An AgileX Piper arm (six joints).
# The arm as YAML. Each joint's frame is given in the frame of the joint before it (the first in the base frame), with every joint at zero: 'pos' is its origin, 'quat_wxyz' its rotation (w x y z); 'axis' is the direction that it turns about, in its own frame. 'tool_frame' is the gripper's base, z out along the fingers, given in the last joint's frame.
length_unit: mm
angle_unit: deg
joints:
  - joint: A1
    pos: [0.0, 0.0, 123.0]
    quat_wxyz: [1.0, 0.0, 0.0, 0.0]
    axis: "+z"
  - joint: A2
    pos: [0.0, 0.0, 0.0]
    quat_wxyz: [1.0, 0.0, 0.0, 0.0]
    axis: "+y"
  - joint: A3
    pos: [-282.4, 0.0, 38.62]
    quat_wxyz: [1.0, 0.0, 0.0, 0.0]
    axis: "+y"
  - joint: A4
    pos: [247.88, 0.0, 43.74]
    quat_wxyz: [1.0, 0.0, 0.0, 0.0]
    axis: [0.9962, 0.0, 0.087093]
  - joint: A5
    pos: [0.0, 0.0, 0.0]
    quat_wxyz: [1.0, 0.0, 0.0, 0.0]
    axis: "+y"
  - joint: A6
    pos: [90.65, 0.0, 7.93]
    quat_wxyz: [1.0, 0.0, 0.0, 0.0]
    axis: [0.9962, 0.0, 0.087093]
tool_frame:
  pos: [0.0, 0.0, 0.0]
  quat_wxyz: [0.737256, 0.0, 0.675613, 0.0]
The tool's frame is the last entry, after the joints.
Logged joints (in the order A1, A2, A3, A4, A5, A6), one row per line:
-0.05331 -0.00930 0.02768 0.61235 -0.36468 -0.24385
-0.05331 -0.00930 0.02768 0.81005 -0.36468 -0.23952
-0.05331 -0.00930 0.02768 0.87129 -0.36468 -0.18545
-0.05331 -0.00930 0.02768 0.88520 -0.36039 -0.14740
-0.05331 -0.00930 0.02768 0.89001 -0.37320 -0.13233
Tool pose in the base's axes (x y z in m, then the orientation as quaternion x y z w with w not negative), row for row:
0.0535 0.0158 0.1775 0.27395 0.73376 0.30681 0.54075
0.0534 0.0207 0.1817 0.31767 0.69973 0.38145 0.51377
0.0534 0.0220 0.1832 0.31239 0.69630 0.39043 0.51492
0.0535 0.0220 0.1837 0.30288 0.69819 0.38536 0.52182
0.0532 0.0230 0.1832 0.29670 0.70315 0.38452 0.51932
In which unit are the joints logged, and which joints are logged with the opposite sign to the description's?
The joints are logged in radians. Opposite sign: A5, A6.
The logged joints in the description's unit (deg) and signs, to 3 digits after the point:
-3.054 -0.533 1.586 35.085 20.895 13.972
-3.054 -0.533 1.586 46.412 20.895 13.723
-3.054 -0.533 1.586 49.921 20.895 10.626
-3.054 -0.533 1.586 50.718 20.649 8.445
-3.054 -0.533 1.586 50.994 21.383 7.582

